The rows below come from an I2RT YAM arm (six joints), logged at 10 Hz.
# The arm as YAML. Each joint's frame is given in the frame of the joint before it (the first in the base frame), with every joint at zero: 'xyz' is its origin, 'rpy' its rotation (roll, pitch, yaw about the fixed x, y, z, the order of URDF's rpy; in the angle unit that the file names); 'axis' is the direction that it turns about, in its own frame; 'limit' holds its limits. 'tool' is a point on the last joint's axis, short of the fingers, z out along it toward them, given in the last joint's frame.
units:
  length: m
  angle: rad
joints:
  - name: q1
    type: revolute
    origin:
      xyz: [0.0, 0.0, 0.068]
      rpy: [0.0, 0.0, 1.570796]
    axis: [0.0, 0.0, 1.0]
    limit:
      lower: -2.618
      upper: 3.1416
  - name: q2
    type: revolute
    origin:
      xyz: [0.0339, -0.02, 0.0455]
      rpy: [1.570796, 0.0, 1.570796]
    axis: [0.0, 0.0, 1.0]
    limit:
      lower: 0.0
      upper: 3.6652
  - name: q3
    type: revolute
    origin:
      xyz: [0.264, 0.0, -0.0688]
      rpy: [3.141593, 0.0, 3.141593]
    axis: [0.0, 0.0, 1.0]
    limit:
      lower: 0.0
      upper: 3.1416
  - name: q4
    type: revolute
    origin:
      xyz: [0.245, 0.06, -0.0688]
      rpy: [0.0, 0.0, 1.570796]
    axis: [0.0, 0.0, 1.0]
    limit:
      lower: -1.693
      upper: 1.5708
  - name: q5
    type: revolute
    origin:
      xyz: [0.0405, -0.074, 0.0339]
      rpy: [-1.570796, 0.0, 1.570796]
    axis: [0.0, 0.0, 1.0]
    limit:
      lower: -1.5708
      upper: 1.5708
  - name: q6
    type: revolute
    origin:
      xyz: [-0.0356, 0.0, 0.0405]
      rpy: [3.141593, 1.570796, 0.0]
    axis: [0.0, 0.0, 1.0]
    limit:
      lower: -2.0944
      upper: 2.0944
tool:
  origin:
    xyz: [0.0, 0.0, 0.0]
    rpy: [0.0, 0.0, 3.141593]
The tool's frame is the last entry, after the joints.
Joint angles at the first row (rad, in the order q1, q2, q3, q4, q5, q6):
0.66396 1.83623 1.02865 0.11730 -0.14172 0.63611
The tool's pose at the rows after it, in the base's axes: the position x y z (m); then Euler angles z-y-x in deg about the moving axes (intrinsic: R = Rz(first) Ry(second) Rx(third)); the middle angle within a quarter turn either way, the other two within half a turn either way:
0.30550 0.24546 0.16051 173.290 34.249 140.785
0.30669 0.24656 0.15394 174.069 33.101 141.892
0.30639 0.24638 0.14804 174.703 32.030 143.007
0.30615 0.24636 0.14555 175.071 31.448 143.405
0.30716 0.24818 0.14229 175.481 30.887 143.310
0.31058 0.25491 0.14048 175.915 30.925 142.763
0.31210 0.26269 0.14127 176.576 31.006 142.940
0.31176 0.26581 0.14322 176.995 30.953 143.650
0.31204 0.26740 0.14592 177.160 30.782 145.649
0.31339 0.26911 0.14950 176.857 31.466 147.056
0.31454 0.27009 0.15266 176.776 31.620 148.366
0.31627 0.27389 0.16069 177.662 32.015 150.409
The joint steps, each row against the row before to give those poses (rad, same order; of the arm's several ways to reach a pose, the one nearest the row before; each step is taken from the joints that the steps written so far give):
-0.00001 0.02519 0.02670 -0.01487 -0.00076 -0.00763
0.00000 0.02098 0.00762 -0.01220 -0.00383 0.00000
0.00001 0.01335 0.00000 -0.01144 -0.00113 0.00037
-0.00001 0.00571 0.00039 -0.00613 -0.00383 0.00000
0.00114 0.01412 0.00649 0.00153 -0.01029 0.00077
0.00726 0.02594 0.02632 0.00572 -0.00763 0.00039
0.01296 0.01792 0.03051 -0.01334 0.00419 -0.00001
0.00724 0.00192 0.01527 -0.02136 0.00953 -0.00077
0.00497 -0.00001 0.02134 -0.04387 0.02825 0.00001
0.00382 0.00000 0.01909 -0.02480 0.03205 -0.00076
0.00191 -0.00002 0.01867 -0.03014 0.02213 0.00000
0.00649 0.00003 0.04201 -0.05839 0.02631 -0.01106

